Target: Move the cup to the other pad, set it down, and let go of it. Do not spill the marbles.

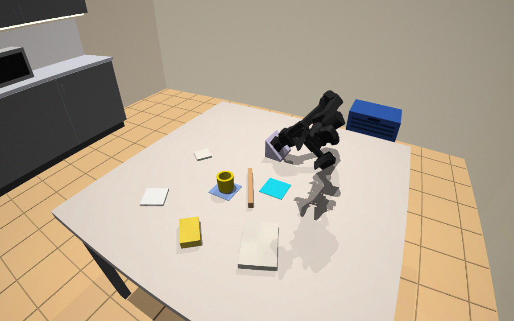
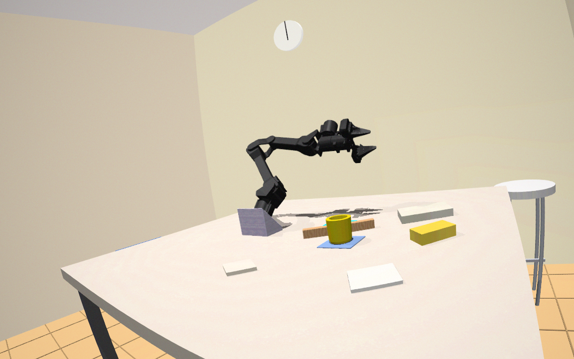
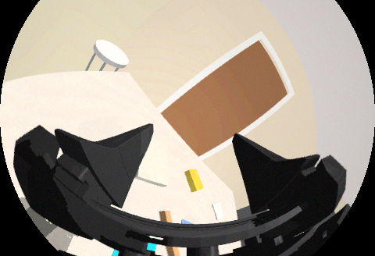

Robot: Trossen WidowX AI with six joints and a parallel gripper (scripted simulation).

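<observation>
Now: the yellow cup 2 cm behind my gripper tip, 33 cm to the right of it and 23 cm below it. The rest, counted from my gripper tip: wooden bar 7 cm behind, 24 cm to the right, 26 cm below; then white slab 18 cm ahead, 8 cm to the right, 26 cm below; then cyan pad 12 cm behind, 15 cm to the right, 28 cm below.
</observation>
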